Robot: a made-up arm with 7 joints.
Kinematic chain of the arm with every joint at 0, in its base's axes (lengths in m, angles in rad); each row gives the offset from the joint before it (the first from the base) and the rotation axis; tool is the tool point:
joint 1: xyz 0 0.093 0 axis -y
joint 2: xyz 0 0.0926 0 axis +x
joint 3: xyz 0 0 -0.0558 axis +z
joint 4: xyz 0 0 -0.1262 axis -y
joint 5: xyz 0 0 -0.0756 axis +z
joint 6: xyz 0 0 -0.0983 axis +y
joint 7: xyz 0 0 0 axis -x
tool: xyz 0 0 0
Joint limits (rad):
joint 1: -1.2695..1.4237
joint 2: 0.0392..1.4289
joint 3: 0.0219..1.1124
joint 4: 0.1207..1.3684
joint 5: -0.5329..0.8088
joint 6: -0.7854..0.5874
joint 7: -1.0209..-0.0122
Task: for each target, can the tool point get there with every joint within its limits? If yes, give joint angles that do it. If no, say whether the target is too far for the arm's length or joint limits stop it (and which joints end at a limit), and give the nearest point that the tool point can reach.
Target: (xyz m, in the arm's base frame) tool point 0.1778 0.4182 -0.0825
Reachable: yes | joints 0.5223 0.5864 0.7495 1.0916 -0.4061 -0.5930 -0.2141
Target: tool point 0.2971 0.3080 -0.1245
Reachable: yes | joints 0.9116 0.3436 0.1248 0.5057 0.5805 -0.5843 -0.8327
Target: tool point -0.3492 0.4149 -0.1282
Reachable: no: too far | nearest point -0.2839 0.3720 -0.1042 | short by 0.082 m
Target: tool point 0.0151 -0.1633 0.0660
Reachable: no: joint limits stop it (at a limit: joint 1, joint 2, joint 3, joint 4) | nearest point 0.2393 0.1978 0.1367 | short by 0.431 m
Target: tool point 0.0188 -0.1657 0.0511
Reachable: no: joint limits stop it (at a limit: joint 1, joint 2, joint 3, joint 4) | nearest point 0.2393 0.1978 0.1367 | short by 0.434 m
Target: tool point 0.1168 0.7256 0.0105
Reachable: no: too far | nearest point 0.0751 0.5328 0.0068 | short by 0.197 m
